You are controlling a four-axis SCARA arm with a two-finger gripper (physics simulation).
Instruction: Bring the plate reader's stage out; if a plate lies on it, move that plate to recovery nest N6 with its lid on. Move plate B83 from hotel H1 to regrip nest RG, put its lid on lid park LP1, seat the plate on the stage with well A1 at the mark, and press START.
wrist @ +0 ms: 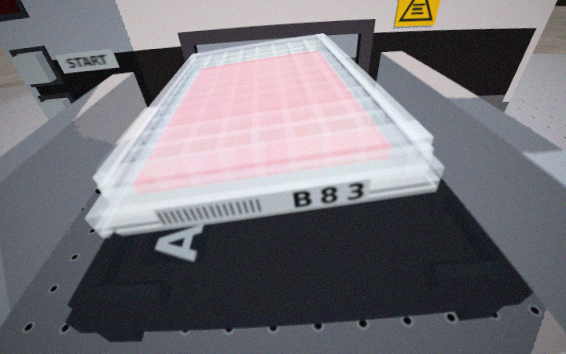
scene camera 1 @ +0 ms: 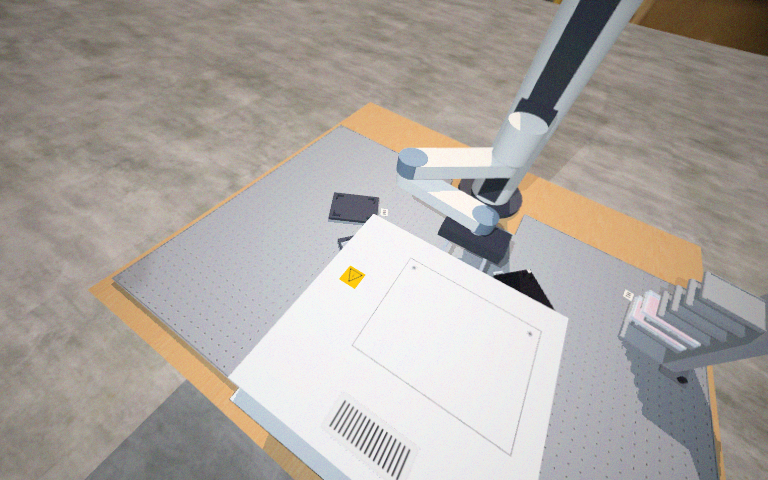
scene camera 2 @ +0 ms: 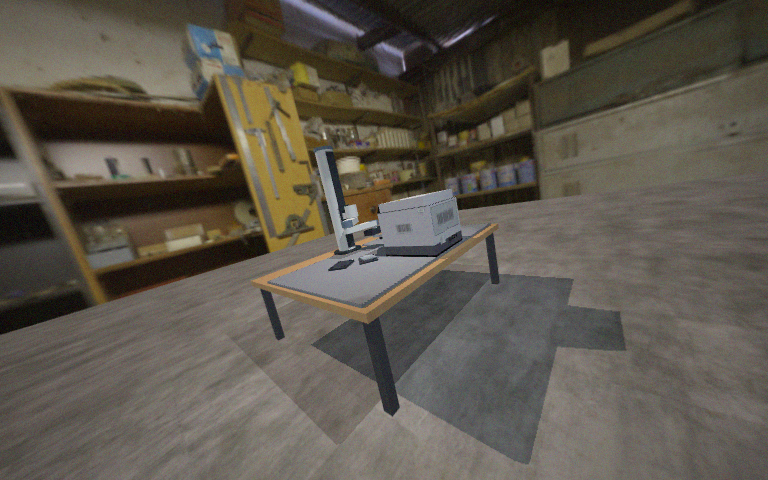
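Seen in the pictures: gripper, between the fingertips: point(wrist: 259, 84); arm's base, origin of its link: point(scene camera 1: 488, 194) point(scene camera 2: 348, 250).
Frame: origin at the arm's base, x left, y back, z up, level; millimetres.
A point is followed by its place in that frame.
My gripper point(wrist: 259, 84) @(x 35, y -543, z 128 mm) point(scene camera 1: 468, 260) is shut on plate B83 point(wrist: 270, 130) @(x 29, y -493, z 133 mm), a clear plate with pink contents, held level in front of the white reader point(scene camera 1: 453, 350) @(x 78, y -785, z 359 mm) point(scene camera 2: 416, 223) @(x -147, y -905, z 213 mm). In the wrist view the plate is over the black stage point(wrist: 310, 280) @(x 21, y -461, z 113 mm), whose A1 mark point(wrist: 180, 244) @(x 53, y -472, z 113 mm) shows partly at the near left. I cannot tell whether the plate touches the stage. A clear upper layer looks like the lid, but its edges blur together. The START label point(wrist: 87, 61) @(x 155, y -609, z 130 mm) is left of the reader's slot frame point(wrist: 367, 45) @(x -31, y -614, z 126 mm). The reader hides most of the stage area in scene camera 1.
A dark nest point(scene camera 1: 353, 207) @(x -370, y -407, z 25 mm) point(scene camera 2: 341, 264) @(x -373, y -408, z 25 mm) lies on the perforated deck point(scene camera 1: 226, 254) @(x -557, y -782, z 13 mm). A frame-like fixture point(scene camera 1: 342, 243) @(x -299, y -561, z 41 mm) is partly hidden by the reader. The grey hotel point(scene camera 1: 736, 300) @(x 575, y -269, z 243 mm) with pink-filled plates point(scene camera 1: 659, 322) @(x 532, y -306, z 113 mm) stands right. A black panel point(scene camera 1: 523, 285) @(x 216, y -383, z 73 mm) sits beside the reader's front.
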